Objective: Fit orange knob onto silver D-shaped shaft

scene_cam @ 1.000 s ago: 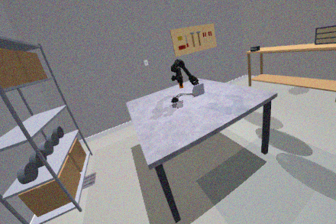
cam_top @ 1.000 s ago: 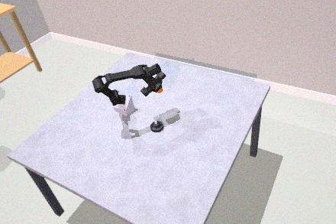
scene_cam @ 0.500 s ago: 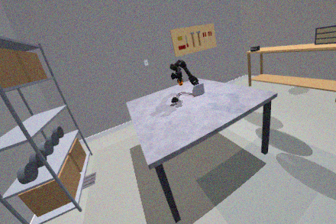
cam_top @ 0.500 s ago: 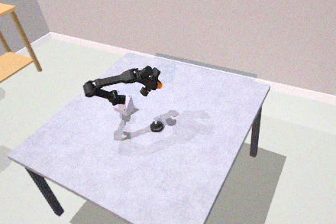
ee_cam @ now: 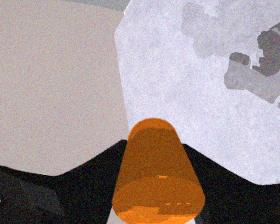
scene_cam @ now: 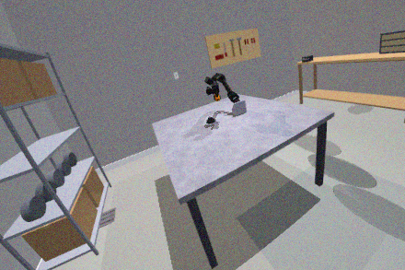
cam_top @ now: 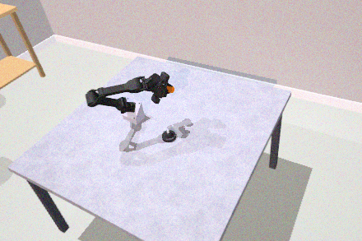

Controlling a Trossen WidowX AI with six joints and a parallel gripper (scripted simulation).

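My gripper tip is now 10 mm past the orange knob, 20 mm to the left of it and 20 mm below it. Round my gripper tip: dark round pedestal: 30 mm ahead, 160 mm to the right, 220 mm below.
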